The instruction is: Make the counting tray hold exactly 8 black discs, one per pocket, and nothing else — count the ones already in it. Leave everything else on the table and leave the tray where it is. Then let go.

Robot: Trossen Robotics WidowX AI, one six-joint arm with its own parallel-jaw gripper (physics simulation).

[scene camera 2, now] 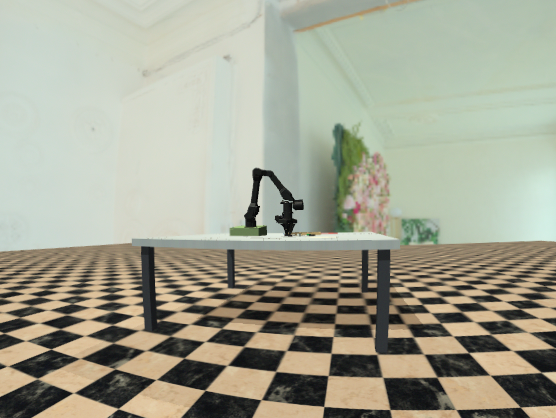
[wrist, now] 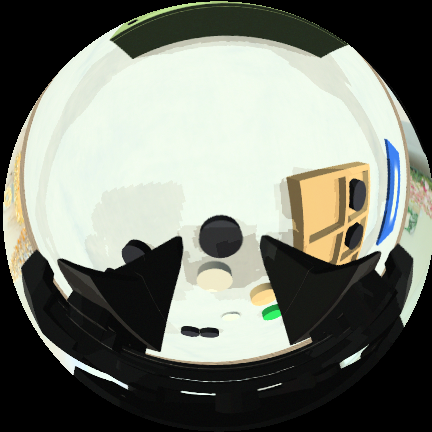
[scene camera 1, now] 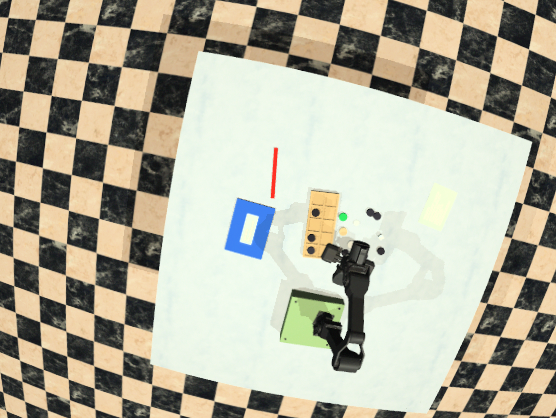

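Note:
The tan counting tray (scene camera 1: 330,199) (wrist: 296,215) has two columns of pockets. Three black discs (scene camera 1: 315,212) (scene camera 1: 311,237) (scene camera 1: 311,250) show in its left column in scene camera 1; part of its near right end is hidden by the arm. My gripper (scene camera 2: 288,234) (wrist: 221,241) points down, open and empty, low over the table right of the tray. A loose black disc (wrist: 221,236) lies between and just beyond the fingertips in the wrist view. Two black discs (scene camera 1: 370,212) (scene camera 1: 377,216) (wrist: 190,331) (wrist: 209,332) lie touching; another black disc (scene camera 1: 380,251) (wrist: 136,251) lies apart, partly behind a finger in the wrist view.
A cream disc (wrist: 214,277) lies beside the nearest black disc. Green (scene camera 1: 343,216) (wrist: 271,313) and tan (scene camera 1: 343,231) (wrist: 261,294) discs lie near the tray. A blue frame (scene camera 1: 235,224), red bar (scene camera 1: 274,172), yellow patch (scene camera 1: 438,206) and green base block (scene camera 1: 297,320) also show.

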